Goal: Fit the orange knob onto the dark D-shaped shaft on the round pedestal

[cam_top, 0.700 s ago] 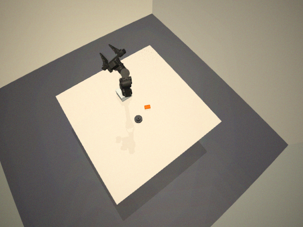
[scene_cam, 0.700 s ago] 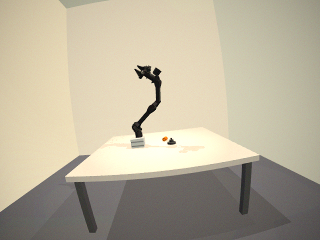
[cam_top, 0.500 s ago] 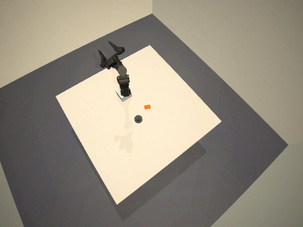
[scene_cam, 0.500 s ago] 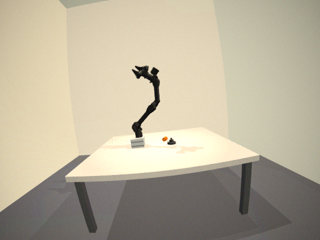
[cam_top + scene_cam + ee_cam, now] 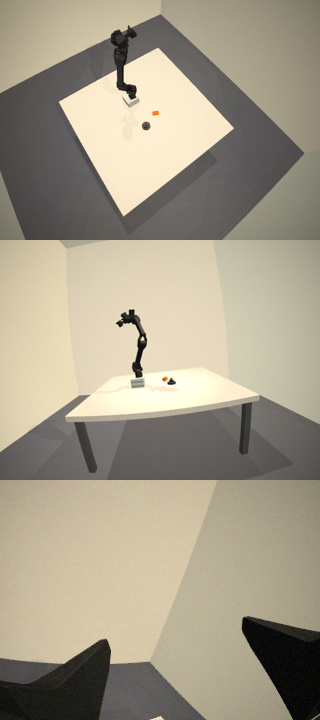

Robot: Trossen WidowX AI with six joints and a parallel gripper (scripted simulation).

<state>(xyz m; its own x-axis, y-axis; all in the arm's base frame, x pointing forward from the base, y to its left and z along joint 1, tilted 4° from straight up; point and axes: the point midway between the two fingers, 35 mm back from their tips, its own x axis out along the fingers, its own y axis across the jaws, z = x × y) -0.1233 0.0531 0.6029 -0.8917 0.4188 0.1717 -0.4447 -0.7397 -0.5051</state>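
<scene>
Right now my gripper tip is 660 mm above the orange knob, 430 mm short of it and 20 mm to the right of it. From my gripper tip the other things lie so: round pedestal (650 mm below, 500 mm ahead, 120 mm to the right).
</scene>
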